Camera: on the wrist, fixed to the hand. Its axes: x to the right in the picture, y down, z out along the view.
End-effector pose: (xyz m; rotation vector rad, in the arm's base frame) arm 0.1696 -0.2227 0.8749 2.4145 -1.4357 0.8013
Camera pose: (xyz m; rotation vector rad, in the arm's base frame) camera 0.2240 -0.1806 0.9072 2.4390 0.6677 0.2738
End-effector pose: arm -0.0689 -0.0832 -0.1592 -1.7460 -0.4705 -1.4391
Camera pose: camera -0.1349 -0.0626 -0.1275 1.0024 1.7633 1.9954
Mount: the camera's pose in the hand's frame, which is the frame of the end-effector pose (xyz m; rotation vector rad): 0.0070 -0.0707 -0.0270 -0.0505 0.0138 -1.6158
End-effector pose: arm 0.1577 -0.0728 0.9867 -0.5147 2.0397 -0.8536
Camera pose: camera 0.1348 -0.1151 1.0455 -2.2679 1.3039 -1.6080
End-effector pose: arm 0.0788 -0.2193 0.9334 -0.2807 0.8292 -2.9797
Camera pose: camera 0.0680 -0.1456 0.9483 0.5599 -0.3157 1.5017
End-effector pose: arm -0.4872 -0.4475 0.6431 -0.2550 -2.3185 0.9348
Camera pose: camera -0.4727 -0.4813 0.7096 1.3667 -1.6691 0.0011
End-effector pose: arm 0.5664 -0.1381 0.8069 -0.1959 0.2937 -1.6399
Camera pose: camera 0.4905 -0.1380 0.8025 0.4966 -0.1439 2.9635
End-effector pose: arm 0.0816 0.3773 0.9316 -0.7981 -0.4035 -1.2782
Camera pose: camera 0.0121 0.3476 0.9394 -0.3904 -1.1097 -2.7667
